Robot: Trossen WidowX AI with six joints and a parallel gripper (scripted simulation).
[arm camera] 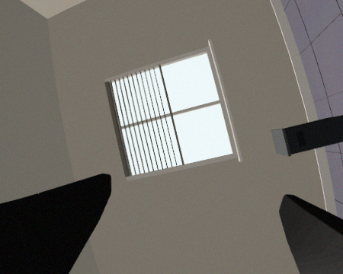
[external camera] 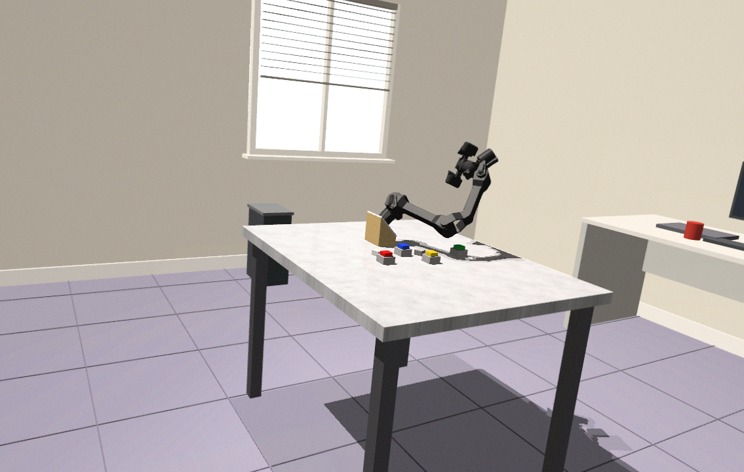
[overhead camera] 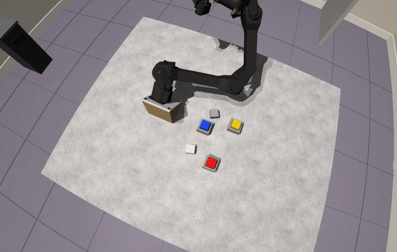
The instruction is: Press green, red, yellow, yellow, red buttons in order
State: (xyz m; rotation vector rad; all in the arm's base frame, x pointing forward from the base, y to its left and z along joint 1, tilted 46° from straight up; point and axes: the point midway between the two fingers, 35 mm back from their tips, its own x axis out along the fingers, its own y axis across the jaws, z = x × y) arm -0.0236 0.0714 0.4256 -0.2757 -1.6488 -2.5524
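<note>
The green button is 30 cm ahead of my gripper tip, 29 cm below it and 12 cm to the right of it. From my gripper tip the other things lie so: blue button 35 cm to the right, 29 cm below, 27 cm ahead; then grey block 31 cm below, 28 cm to the right, 28 cm ahead; then yellow button 37 cm ahead, 29 cm to the right, 29 cm below.
</note>
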